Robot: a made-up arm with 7 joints.
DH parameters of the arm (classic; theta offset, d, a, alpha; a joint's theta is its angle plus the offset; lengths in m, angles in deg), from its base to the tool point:
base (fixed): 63.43 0 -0.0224 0
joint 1: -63.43 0.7 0 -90
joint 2: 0 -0.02 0.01 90
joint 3: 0 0.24 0.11 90
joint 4: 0 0.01 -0.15 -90
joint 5: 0 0.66 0.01 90
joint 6: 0 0 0.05 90
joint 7: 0 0.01 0 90
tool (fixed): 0 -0.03 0 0
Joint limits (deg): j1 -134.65..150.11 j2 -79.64..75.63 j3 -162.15..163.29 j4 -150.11..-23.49 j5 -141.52..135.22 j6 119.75..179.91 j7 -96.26..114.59
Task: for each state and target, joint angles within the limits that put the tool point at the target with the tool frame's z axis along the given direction. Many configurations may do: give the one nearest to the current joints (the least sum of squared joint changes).
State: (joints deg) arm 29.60 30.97 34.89 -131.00 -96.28 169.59 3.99
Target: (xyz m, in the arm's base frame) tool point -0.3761 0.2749 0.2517 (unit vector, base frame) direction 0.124 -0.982 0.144
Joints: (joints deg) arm 49.40 56.85 51.00 -150.11 -86.76 171.37 -8.22
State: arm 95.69 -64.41 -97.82 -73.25 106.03 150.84 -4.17
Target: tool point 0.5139 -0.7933 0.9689 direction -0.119 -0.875 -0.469
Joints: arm 84.20 -75.44 -82.65 -52.38 115.38 131.98 28.75
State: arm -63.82 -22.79 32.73 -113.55 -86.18 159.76 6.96
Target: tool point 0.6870 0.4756 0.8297 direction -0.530 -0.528 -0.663
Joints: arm -20.06 9.86 57.86 -106.19 -79.05 127.87 -35.23
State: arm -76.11 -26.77 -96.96 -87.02 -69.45 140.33 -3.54
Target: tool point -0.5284 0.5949 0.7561 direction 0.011 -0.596 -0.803
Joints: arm -100.56 3.40 -131.18 -122.57 -65.41 149.67 -1.49
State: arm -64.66 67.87 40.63 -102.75 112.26 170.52 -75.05
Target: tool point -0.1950 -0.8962 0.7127 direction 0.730 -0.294 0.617
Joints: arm -101.66 30.53 6.60 -80.51 111.46 179.91 -73.77
